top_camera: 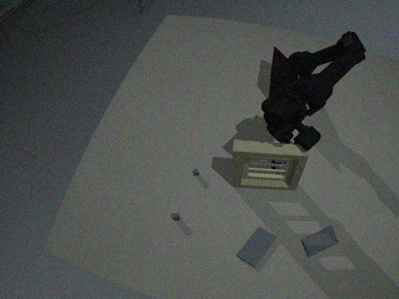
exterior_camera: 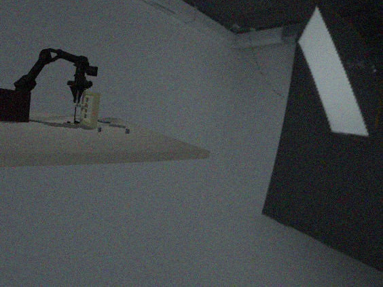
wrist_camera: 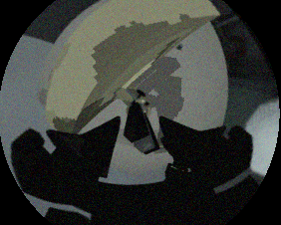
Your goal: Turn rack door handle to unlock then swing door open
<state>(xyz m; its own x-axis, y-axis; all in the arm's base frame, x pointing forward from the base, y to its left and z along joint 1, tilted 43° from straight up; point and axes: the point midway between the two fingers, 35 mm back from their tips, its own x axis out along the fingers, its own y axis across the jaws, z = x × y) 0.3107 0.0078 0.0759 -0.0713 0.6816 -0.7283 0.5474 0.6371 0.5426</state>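
My gripper tip is 10 mm to the left of the dark upright handle and 30 mm above it.
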